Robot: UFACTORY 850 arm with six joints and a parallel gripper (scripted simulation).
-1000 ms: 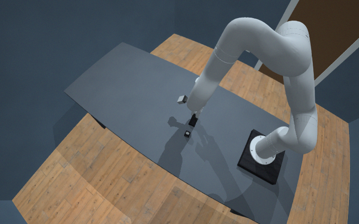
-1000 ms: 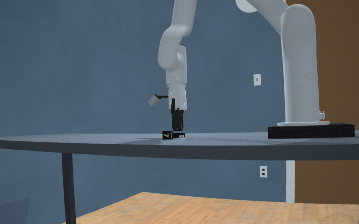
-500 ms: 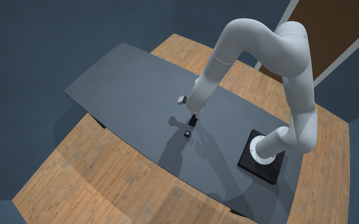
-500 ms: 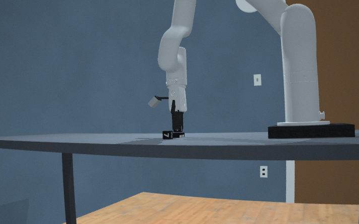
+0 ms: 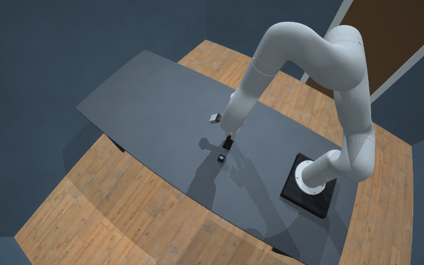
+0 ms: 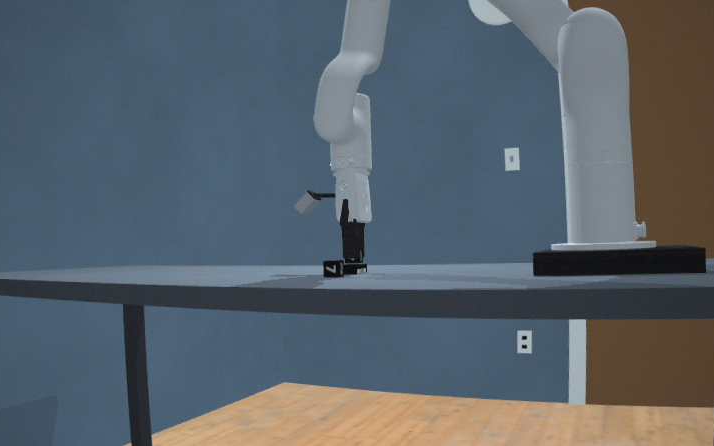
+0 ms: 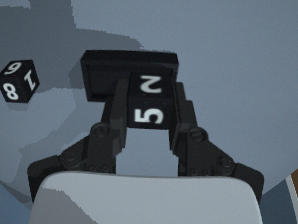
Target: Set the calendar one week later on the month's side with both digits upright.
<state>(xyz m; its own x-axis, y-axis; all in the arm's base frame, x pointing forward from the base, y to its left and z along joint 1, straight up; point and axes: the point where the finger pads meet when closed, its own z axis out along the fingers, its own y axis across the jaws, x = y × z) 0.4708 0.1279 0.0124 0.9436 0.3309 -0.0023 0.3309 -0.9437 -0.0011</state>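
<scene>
My gripper is now 4 cm above the black tray, 2 cm to the right of it and 1 cm past it. Round my hand: calendar cube: 12 cm to the left, 4 cm below, 4 cm behind.
</scene>
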